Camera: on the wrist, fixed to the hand. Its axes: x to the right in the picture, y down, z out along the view.
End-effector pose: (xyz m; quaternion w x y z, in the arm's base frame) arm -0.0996 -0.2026 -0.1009 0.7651 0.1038 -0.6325 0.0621
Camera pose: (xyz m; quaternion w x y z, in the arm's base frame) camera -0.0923 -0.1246 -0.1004 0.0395 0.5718 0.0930 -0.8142
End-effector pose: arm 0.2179 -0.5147 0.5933 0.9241 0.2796 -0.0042 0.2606
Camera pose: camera 0.1778 -0.4495 0.6099 0.2625 -0.0652 0.2369 -0.9331
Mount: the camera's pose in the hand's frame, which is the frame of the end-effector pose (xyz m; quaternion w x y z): -0.0009 0.0741 -0.0254 0.0198 0.0758 0.0239 0.9966
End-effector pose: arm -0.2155 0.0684 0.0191 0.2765 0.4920 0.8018 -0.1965
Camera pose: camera -0.1550 0.1152 0.0360 0.1449 0.8345 -0.4828 0.2227
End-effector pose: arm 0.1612 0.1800 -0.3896 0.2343 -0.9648 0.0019 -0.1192
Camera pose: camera 0.1583 0.1026 -0.4015 0.1965 0.0034 0.9582 0.2080
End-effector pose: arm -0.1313 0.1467 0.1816 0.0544 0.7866 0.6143 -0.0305
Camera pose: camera -0.0601 0.1312 0.2105 0.0428 -0.6327 0.7728 -0.0258
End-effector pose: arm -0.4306 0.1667 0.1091 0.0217 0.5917 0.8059 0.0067
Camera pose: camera -0.3608 0.1884 0.1372 0.0704 -0.8164 0.5727 0.0252
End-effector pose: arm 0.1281 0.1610 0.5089 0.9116 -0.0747 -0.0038 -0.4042
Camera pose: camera 0.1808 0.2072 0.4739 0.4266 0.0735 0.0655 0.8990
